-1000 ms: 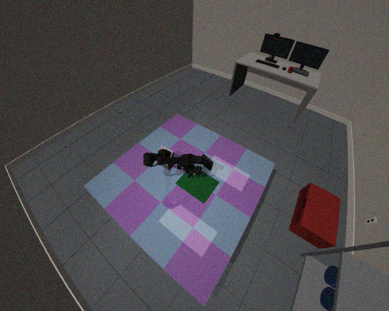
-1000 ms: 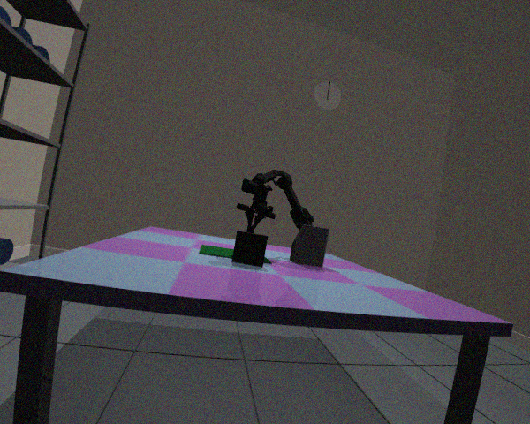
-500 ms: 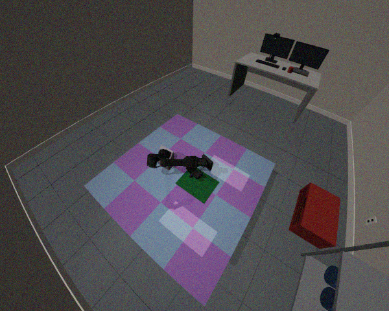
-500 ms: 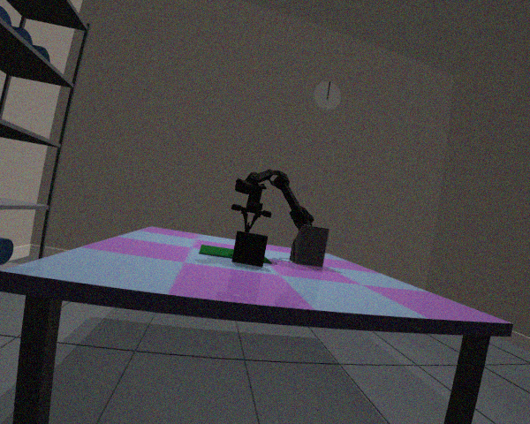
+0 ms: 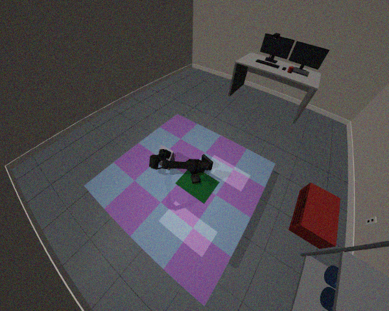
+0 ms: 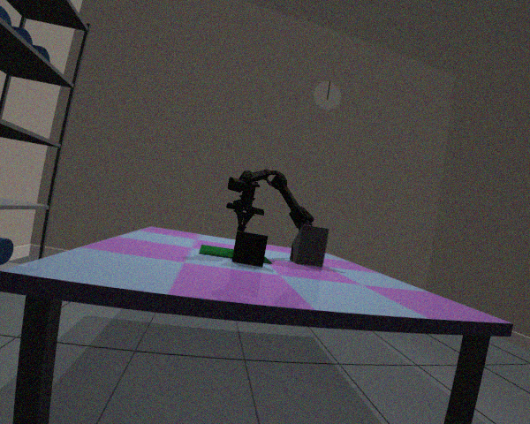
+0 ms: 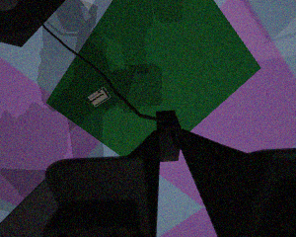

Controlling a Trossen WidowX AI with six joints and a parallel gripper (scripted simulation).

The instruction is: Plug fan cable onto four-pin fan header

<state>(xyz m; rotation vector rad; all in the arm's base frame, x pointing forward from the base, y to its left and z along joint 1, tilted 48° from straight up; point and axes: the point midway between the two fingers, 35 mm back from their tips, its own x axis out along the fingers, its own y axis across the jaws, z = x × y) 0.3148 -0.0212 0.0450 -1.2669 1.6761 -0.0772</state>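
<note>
Now: the green board 14 cm below my gripper tip, 3 cm to the left of it and 2 cm ahead of it. The rest, counted from my gripper tip: white four-pin fan header: 13 cm below, 9 cm to the left, 6 cm behind; black fan: 22 cm to the left, 7 cm below, 1 cm behind; dark fan plug: 1 cm below.
</note>
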